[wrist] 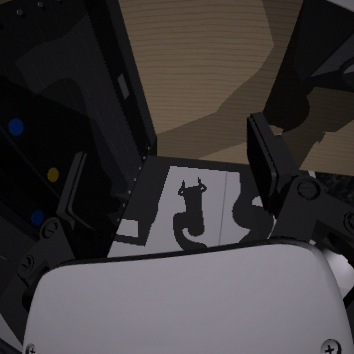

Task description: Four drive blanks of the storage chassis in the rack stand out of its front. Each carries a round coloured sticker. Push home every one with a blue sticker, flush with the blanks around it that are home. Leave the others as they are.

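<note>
The dark rack (131, 107) stands at the left of the wrist view, in deep shadow. Three round stickers show on the dark chassis front in it: a blue sticker (16, 127) at the upper left, a yellow sticker (53, 174) below and right of it, and another blue sticker (37, 217) lower down, close to the left finger's linkage. The outlines of the blanks, and how far each stands out, are too dark to tell. My gripper (169, 150) is open and empty, its left finger on the side towards the chassis, its right finger over the pale surface.
A pale grey panelled surface (208, 225) with a dark border lies below the gripper and carries the arm's shadow. A wooden floor (195, 60) lies beyond it. A dark angular object (325, 45) is at the upper right. Rivets line the rack's edge.
</note>
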